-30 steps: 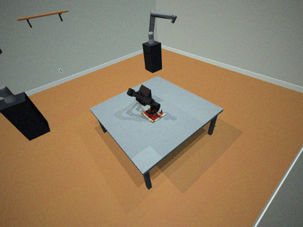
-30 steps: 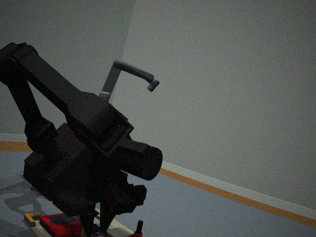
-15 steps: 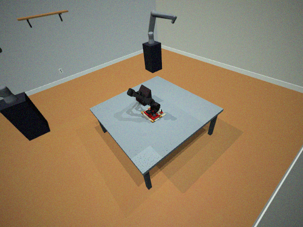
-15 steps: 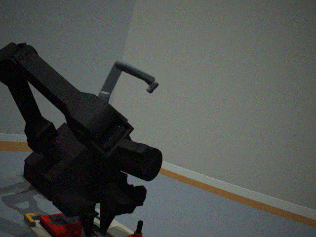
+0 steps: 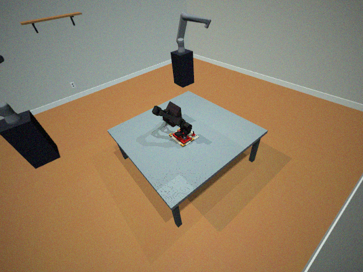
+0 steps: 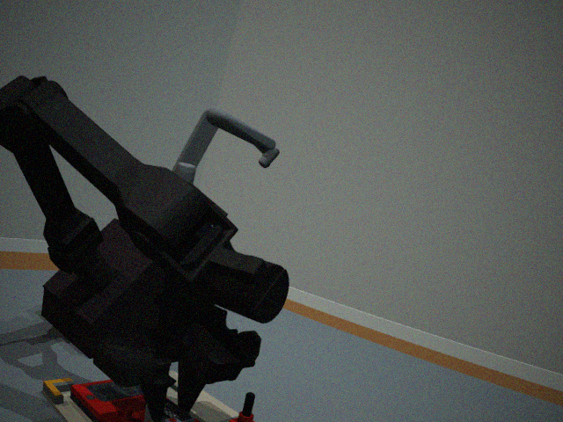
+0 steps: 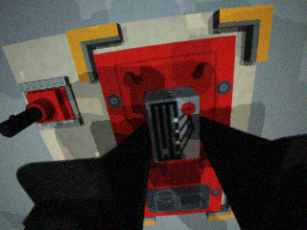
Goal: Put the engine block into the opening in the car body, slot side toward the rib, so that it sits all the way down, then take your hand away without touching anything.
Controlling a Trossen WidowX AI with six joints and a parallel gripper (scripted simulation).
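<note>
My gripper tip is now 1 cm above the grey engine block. From my gripper tip the other things lie so: pale base plate 4 cm behind, 2 cm to the left, 3 cm below.
</note>
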